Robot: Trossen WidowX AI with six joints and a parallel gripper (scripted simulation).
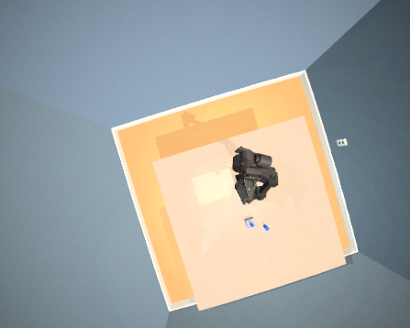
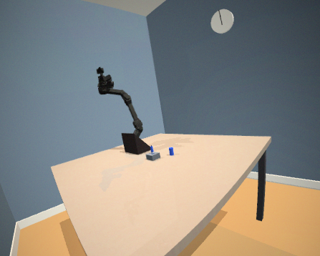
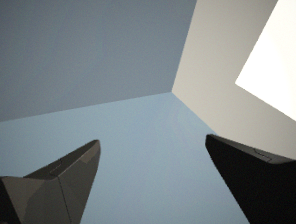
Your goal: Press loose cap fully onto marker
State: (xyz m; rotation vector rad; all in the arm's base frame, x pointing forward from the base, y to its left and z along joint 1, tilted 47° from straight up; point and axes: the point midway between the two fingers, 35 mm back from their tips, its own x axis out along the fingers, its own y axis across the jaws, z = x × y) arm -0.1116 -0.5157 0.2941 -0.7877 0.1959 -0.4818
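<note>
Right now the blue cap is 690 mm below my gripper tip, 440 mm ahead of it and 240 mm to the left of it. Also, from my gripper tip: grey holder block (700 mm below, 370 mm ahead, 120 mm to the left).
</note>
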